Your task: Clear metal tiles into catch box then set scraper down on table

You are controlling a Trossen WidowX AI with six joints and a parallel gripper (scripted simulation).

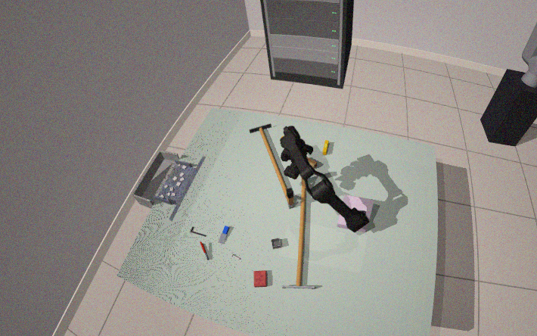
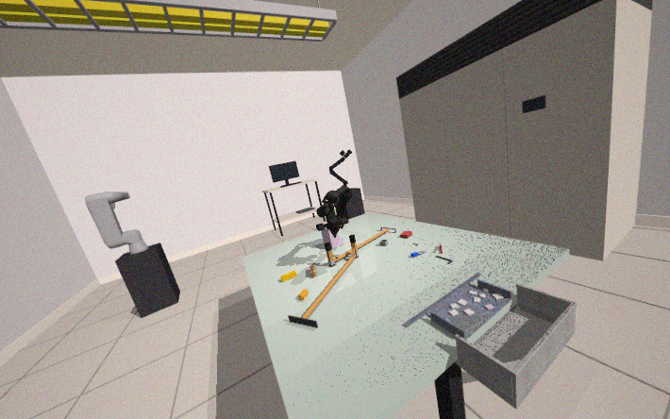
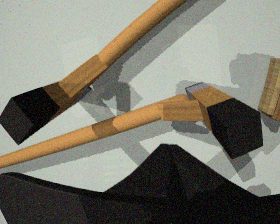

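The long scraper lies 17 cm ahead of my gripper tip, 14 cm to the right of it and 10 cm below it. The rest, counted from my gripper tip: yellow block: 30 cm to the right, 14 cm below, 11 cm behind; grey cube: 32 cm to the left, 16 cm below, 6 cm ahead; wooden block: 18 cm to the right, 15 cm below, 2 cm behind.
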